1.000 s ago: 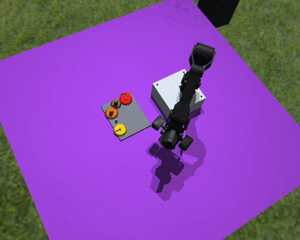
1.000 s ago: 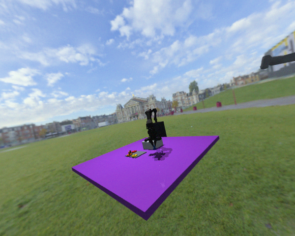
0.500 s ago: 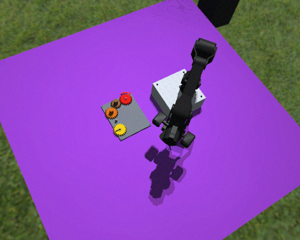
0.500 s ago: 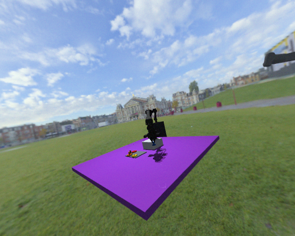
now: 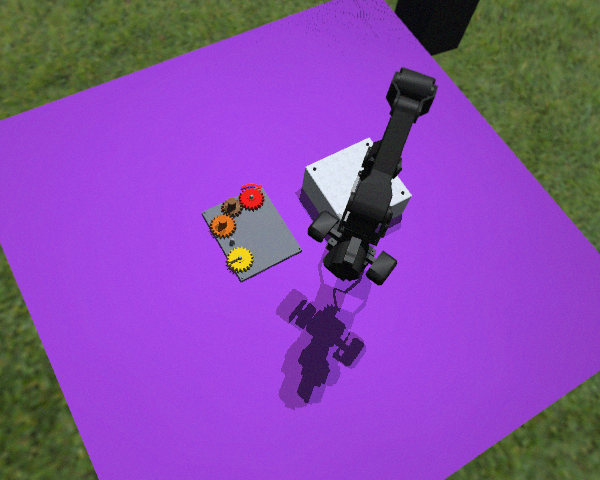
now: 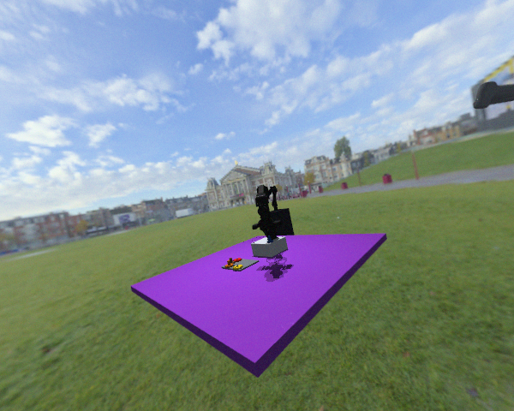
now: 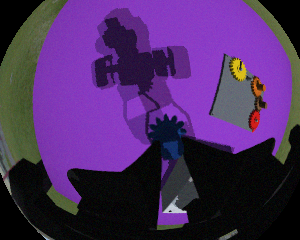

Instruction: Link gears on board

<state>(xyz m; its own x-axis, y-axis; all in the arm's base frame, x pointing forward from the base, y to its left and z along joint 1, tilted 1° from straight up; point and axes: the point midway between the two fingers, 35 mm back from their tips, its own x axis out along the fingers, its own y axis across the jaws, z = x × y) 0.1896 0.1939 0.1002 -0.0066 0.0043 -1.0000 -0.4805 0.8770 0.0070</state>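
The orange gear lies 25 cm to the right of my gripper tip, 19 cm ahead of it and 13 cm below it. Round my gripper tip: red gear 30 cm to the right, 14 cm below, 10 cm ahead; small blue gear 1 cm below; yellow gear 19 cm ahead, 15 cm to the right, 14 cm below.
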